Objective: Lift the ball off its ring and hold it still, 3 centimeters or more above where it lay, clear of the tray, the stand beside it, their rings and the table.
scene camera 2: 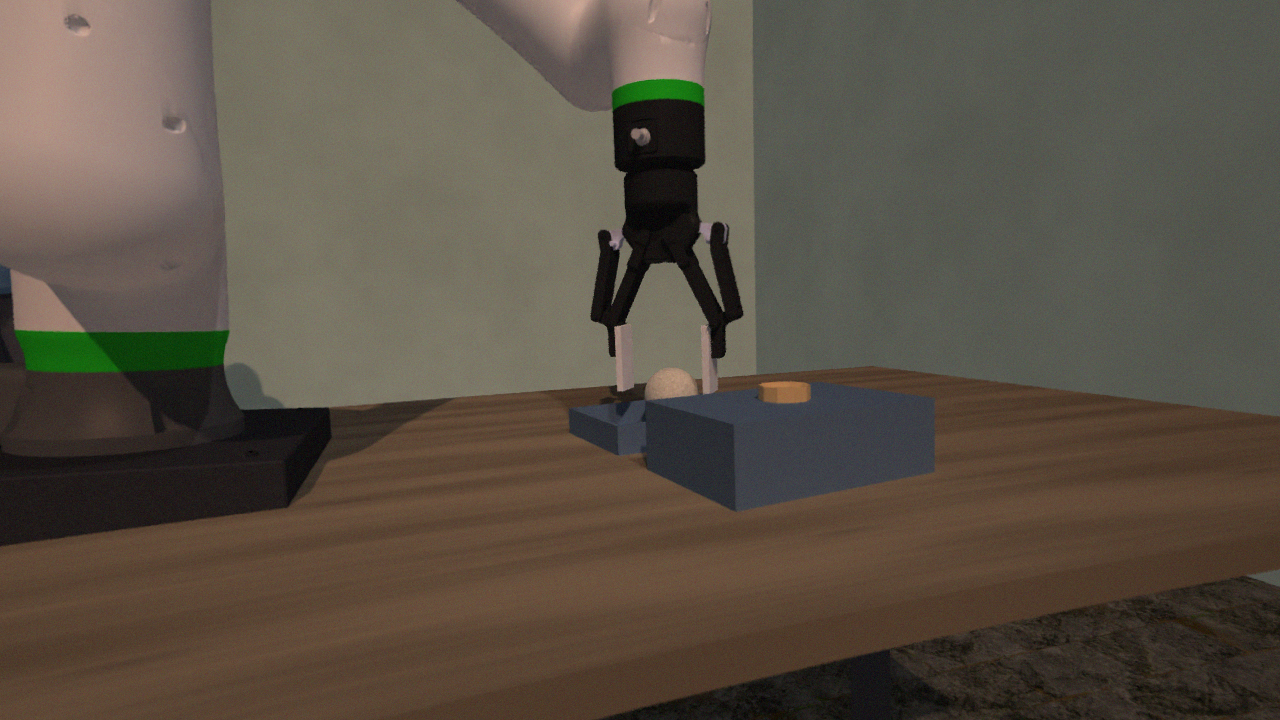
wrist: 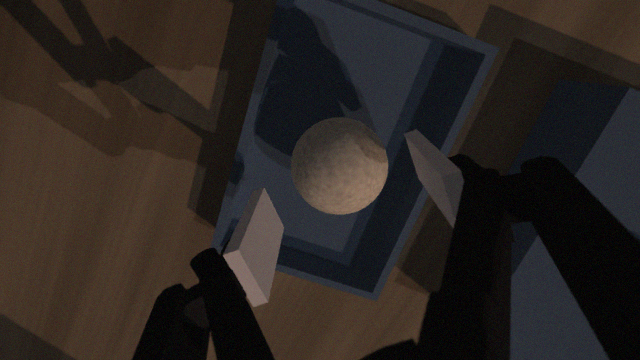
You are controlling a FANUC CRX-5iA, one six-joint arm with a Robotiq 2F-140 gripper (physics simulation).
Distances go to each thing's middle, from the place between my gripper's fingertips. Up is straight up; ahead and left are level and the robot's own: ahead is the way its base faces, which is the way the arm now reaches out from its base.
The blue tray (scene camera 2: 620, 428) is 1 cm ahead of my hand, 1 cm to the left of it and 3 cm below it. Round my hand: blue stand (scene camera 2: 783, 441): 7 cm ahead, 17 cm to the right, 1 cm below; then speckled ball (scene camera 2: 669, 382): 1 cm ahead, 1 cm to the left, 1 cm below.
